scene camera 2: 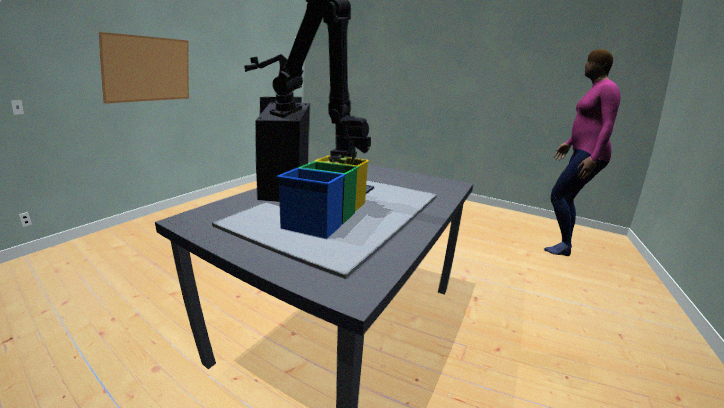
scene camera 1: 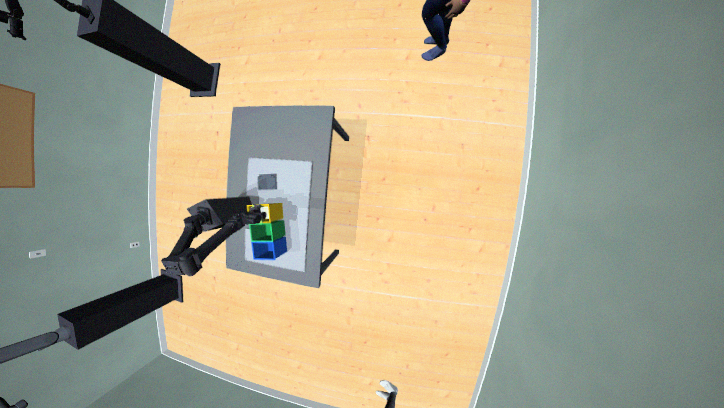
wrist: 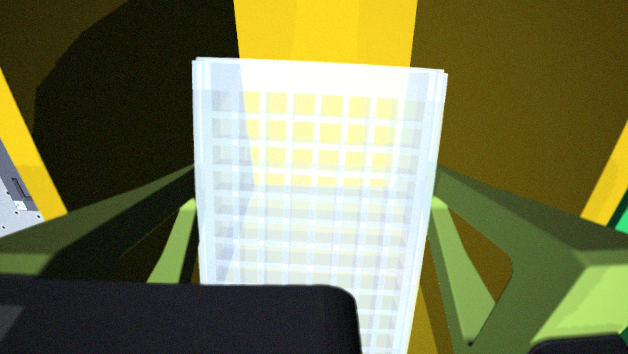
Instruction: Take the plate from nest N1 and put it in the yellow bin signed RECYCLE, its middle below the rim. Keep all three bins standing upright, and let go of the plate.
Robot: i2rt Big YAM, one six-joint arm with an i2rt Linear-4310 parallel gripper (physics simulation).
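Places are measured from the arm's base along level axes (x ahead, y left, z up), in centimetres.
Pixels of known places: gripper, fingertip midpoint: [wrist: 313,176]; arm's base, origin of the base link: [scene camera 2: 286,110] [scene camera 1: 205,215].
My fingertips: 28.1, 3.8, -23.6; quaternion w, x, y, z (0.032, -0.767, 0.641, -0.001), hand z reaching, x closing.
Ahead of a thing's pixels: the offset from my fingertips to its top centre, as dx, dy, dz. Level surfaces: height alone.
The clear, gridded plate @[-1.9, -0.3, +4.1] [wrist: 320,150] is held in my gripper [wrist: 313,176] [scene camera 1: 261,214] [scene camera 2: 344,158], which is shut on its two sides, with one green finger on each. The plate also shows as a small white patch in scene camera 1 [scene camera 1: 264,213]. The gripper is at the mouth of the yellow bin @[-0.6, -0.4, +5.4] [scene camera 1: 276,212] [scene camera 2: 361,186] [wrist: 325,30], whose inner walls surround the plate in the wrist view. How deep the plate sits is hard to tell. The green bin @[+2.4, -13.4, +5.4] [scene camera 1: 278,230] [scene camera 2: 349,198] and blue bin @[+4.9, -26.2, +5.4] [scene camera 1: 281,248] [scene camera 2: 306,210] stand upright beside it, as does the yellow bin.
The three bins stand in a close row on the light mat @[dz -12.6] [scene camera 1: 298,177] [scene camera 2: 400,195] on the grey table @[dz -13.9] [scene camera 1: 283,126] [scene camera 2: 263,263]. A dark square nest block @[-7.9, +21.5, -11.1] [scene camera 1: 267,181] lies past the yellow bin. A person [scene camera 1: 436,22] [scene camera 2: 597,119] stands on the floor away from the table.
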